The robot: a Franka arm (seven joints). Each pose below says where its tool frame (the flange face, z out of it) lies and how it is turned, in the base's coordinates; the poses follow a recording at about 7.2 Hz.
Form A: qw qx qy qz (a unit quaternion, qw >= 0); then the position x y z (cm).
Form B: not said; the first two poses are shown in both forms.
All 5 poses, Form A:
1: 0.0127 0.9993 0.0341 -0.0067 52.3 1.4 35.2
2: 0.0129 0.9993 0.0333 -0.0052 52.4 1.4 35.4
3: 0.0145 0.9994 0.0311 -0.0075 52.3 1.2 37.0
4: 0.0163 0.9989 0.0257 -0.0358 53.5 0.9 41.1
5: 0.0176 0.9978 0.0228 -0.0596 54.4 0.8 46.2
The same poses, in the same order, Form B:
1: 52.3 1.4 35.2; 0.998 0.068 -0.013; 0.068 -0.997 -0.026; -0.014 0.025 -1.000
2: 52.4 1.4 35.4; 0.998 0.067 -0.010; 0.066 -0.997 -0.026; -0.011 0.025 -1.000
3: 52.3 1.2 37.0; 0.998 0.062 -0.014; 0.062 -0.998 -0.029; -0.016 0.029 -0.999
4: 53.5 0.9 41.1; 0.996 0.053 -0.071; 0.050 -0.998 -0.034; -0.072 0.031 -0.997
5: 54.4 0.8 46.2; 0.992 0.048 -0.118; 0.043 -0.998 -0.038; -0.120 0.032 -0.992
